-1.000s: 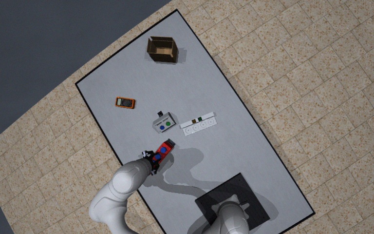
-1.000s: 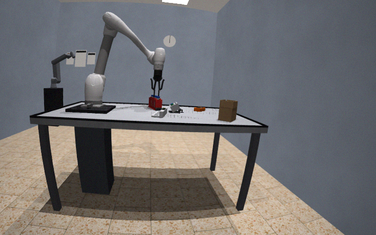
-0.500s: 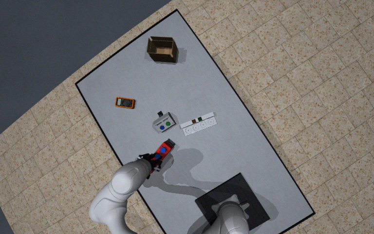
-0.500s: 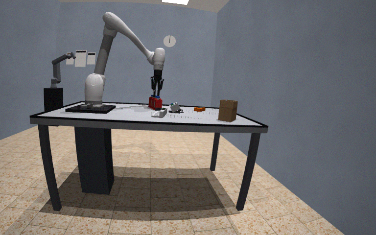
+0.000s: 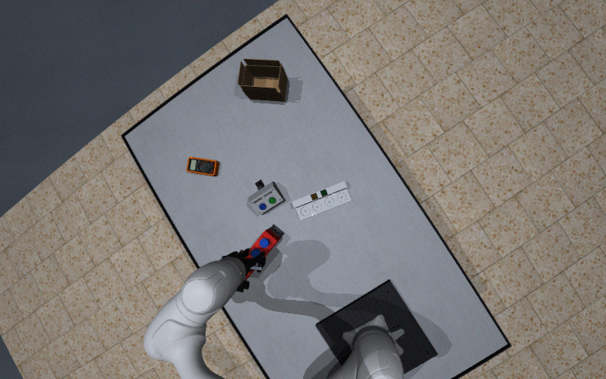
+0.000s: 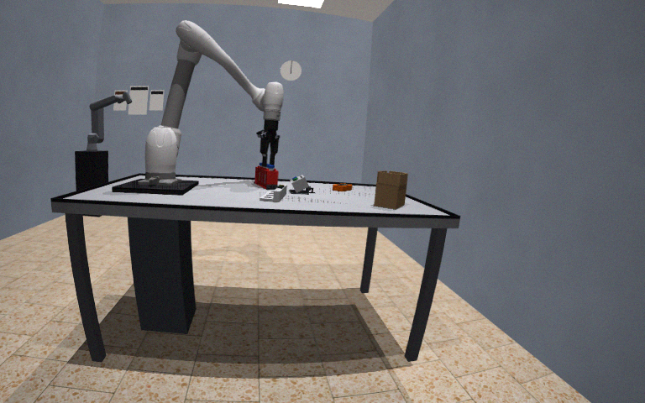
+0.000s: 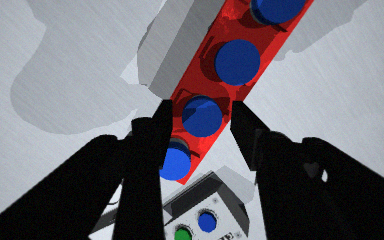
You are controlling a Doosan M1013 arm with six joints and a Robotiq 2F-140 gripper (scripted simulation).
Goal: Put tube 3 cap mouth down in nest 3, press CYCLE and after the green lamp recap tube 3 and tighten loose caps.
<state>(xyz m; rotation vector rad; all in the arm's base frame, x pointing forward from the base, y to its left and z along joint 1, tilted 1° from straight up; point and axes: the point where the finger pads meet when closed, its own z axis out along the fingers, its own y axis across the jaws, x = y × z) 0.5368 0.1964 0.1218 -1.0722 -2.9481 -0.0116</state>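
Right now my hand is 30 mm above the blue cap. Round my hand: key housing 160 mm ahead, 120 mm to the right, 90 mm below; green ready key 140 mm to the right, 140 mm ahead, 80 mm below; blue cycle key 140 mm ahead, 100 mm to the right, 80 mm below.
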